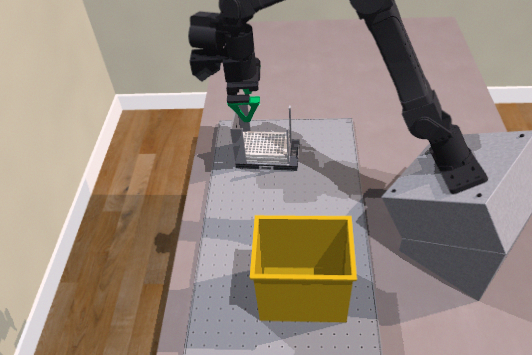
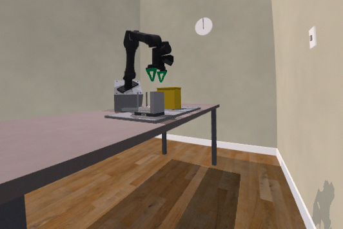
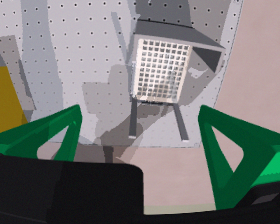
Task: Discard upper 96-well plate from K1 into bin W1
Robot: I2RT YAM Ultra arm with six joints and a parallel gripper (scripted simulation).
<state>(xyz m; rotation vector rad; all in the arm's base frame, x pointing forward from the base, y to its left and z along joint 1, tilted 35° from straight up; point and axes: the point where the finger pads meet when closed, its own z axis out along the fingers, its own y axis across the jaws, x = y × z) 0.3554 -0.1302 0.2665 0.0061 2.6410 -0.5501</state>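
Right now my hand is 40 mm short of the rack wall, 40 mm to the left of it and 130 mm above it. Round my hand: yellow plastics bin W1 (70 mm behind, 370 mm to the left, 120 mm below).
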